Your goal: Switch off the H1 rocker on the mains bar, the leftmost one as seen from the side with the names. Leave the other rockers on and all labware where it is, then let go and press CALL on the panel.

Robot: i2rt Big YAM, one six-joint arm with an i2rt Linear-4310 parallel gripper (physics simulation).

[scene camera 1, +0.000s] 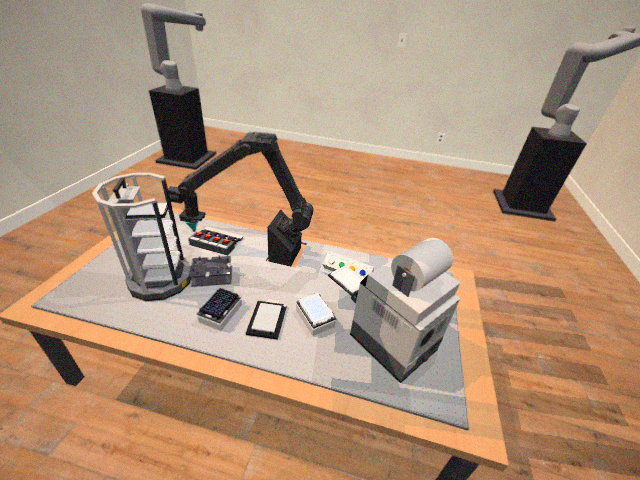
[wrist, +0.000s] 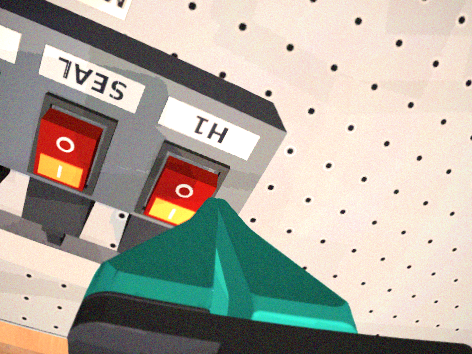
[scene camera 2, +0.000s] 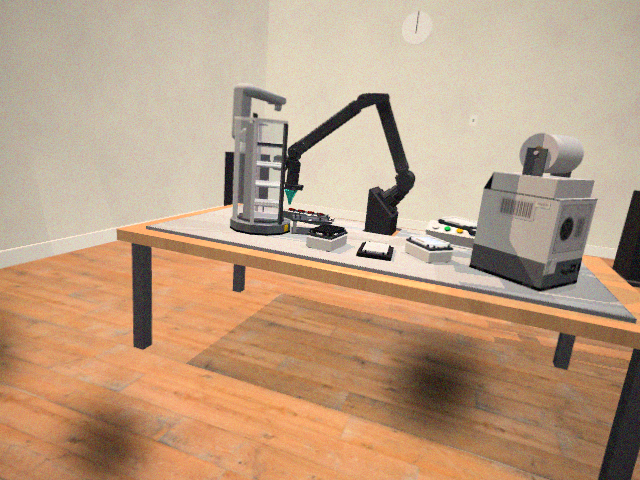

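Where they show: gripper, fingertip midpoint: [scene camera 1: 194,231] [wrist: 213,212] [scene camera 2: 289,204]; arm's base, origin of the base link: [scene camera 1: 287,230] [scene camera 2: 385,202].
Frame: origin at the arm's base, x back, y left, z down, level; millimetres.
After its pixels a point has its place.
The mains bar [scene camera 1: 210,247] @(x -98, y -351, z 110 mm) [wrist: 126,155] @(x -54, y -410, z 92 mm) lies at the back left of the table, with a row of red rockers. In the wrist view the H1 rocker [wrist: 184,190] @(x -53, y -437, z 80 mm) is at the bar's right end; its O end stands raised and its I end shows yellow, like the SEAL rocker [wrist: 68,145] @(x -58, y -388, z 80 mm) beside it. My gripper [scene camera 1: 192,228] @(x -57, y -447, z 64 mm) [scene camera 2: 290,202] @(x -57, y -447, z 64 mm) [wrist: 213,212] @(x -57, y -447, z 64 mm) is shut and empty, pointing down above the H1 end. Its teal tips overlap the rocker's lower right corner in the wrist view; contact cannot be told. The button panel [scene camera 1: 356,262] @(x -69, y 347, z 51 mm) [scene camera 2: 440,234] @(x -96, y 260, z 93 mm) stands right of the arm's base; its lettering is unreadable.
A tall round rack [scene camera 1: 155,290] @(x -437, y -403, z 84 mm) [scene camera 2: 258,226] @(x -450, y -411, z 97 mm) stands close left of the gripper. A dark grey block [scene camera 1: 210,279] @(x -282, y -257, z 127 mm) is in front of the bar. A black plate on a stand [scene camera 1: 219,304] @(x -453, y -124, z 63 mm), a framed white plate [scene camera 1: 266,316] @(x -424, y 50, z 109 mm), a pale blue plate [scene camera 1: 315,310] @(x -382, y 232, z 63 mm) and a large machine [scene camera 1: 392,330] @(x -500, y 505, z -59 mm) stand further right.
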